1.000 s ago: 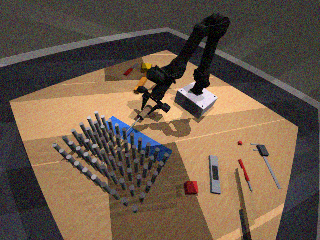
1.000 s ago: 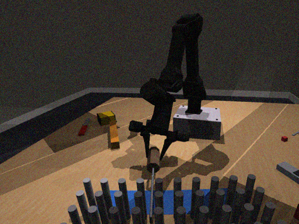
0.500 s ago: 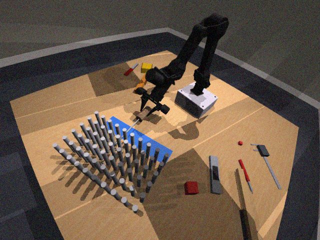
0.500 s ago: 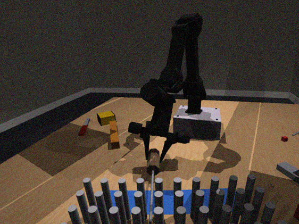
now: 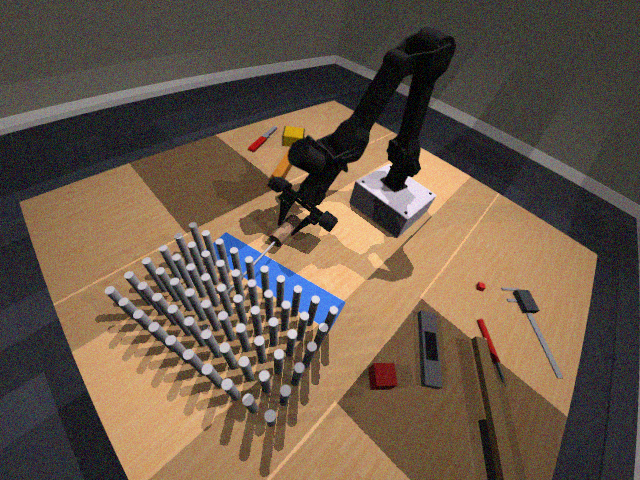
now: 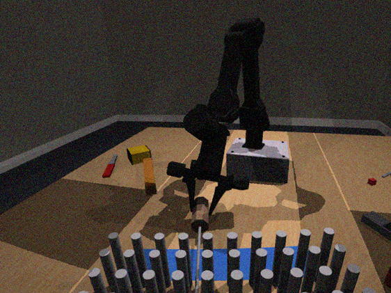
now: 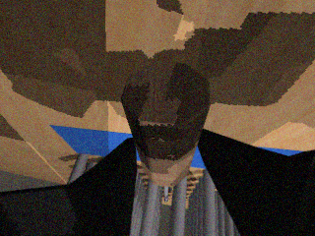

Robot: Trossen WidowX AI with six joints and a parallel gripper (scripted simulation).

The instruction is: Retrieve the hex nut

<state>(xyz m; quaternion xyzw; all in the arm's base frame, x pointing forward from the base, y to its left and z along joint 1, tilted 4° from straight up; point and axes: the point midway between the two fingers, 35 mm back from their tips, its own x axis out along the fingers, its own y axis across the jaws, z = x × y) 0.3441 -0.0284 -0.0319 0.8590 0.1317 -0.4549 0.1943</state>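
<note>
The blue taped strip is 9 cm ahead of my gripper tip, 8 cm to the left of it and 4 cm below it. Round my gripper tip: orange handle (27 cm to the right, 16 cm behind, 2 cm below); red block (39 cm to the left, 3 cm ahead, 2 cm below); hook tool (10 cm ahead, 4 cm to the left, 1 cm below).
</note>
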